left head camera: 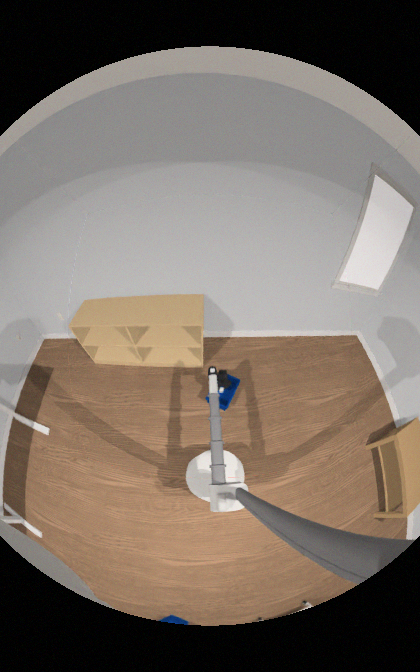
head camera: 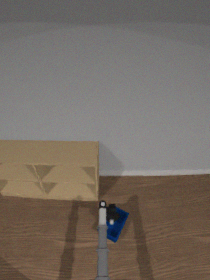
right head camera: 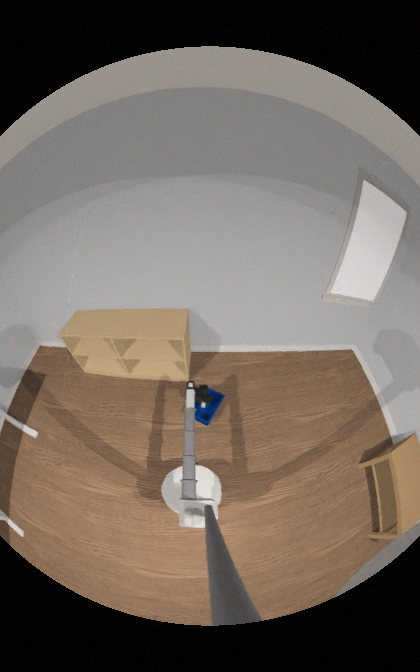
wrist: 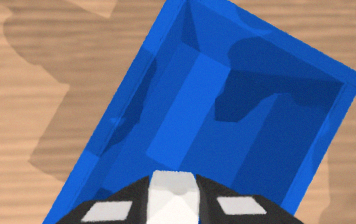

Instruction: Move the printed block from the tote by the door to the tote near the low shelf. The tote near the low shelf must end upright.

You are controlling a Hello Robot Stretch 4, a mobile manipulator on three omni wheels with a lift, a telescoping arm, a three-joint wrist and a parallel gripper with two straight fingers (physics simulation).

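Frame: origin at the robot's base, x right, y ahead, z up, level; centimetres.
Seen in the pictures: gripper, fingertip midpoint: [head camera: 111, 221] [right head camera: 202, 403] [wrist: 172, 191].
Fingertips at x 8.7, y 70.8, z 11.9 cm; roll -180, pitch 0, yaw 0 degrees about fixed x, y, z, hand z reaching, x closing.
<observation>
Pixels of each thing's middle, then the offset from my fingertips to it. "pt": a spot on its surface instead.
- whitish printed block, body centre: [wrist: 172, 198] [right head camera: 202, 404] [head camera: 111, 222] dz -0.2, dx +0.0, dy -0.7 cm
- blue tote, body centre: [wrist: 191, 154] [right head camera: 205, 406] [head camera: 113, 223] dz -8.7, dx +2.5, dy +1.2 cm
- tan shelf unit, surface spot: [right head camera: 132, 324] pt dz +46.3, dx -58.3, dy +45.5 cm
My gripper [head camera: 112, 219] [left head camera: 222, 386] [right head camera: 203, 401] [wrist: 172, 191] is shut on the whitish printed block [head camera: 111, 222] [left head camera: 221, 390] [right head camera: 203, 405] [wrist: 173, 202], which shows between the black fingers in the wrist view. They are above the blue tote [head camera: 122, 220] [left head camera: 233, 393] [right head camera: 217, 403] [wrist: 290, 45] near the tan shelf. This tote stands upright on the floor, turned at an angle; its near end is hidden behind the gripper in the wrist view. Another blue tote [left head camera: 174, 620] shows in part at the bottom edge of the left head view.
The tan shelf unit [head camera: 55, 151] [left head camera: 145, 311] [right head camera: 132, 324] stands against the wall, left of the near tote. A second tan piece of furniture [left head camera: 411, 465] [right head camera: 407, 480] stands at the right. White bars [left head camera: 30, 425] [right head camera: 22, 427] show at the left.
</observation>
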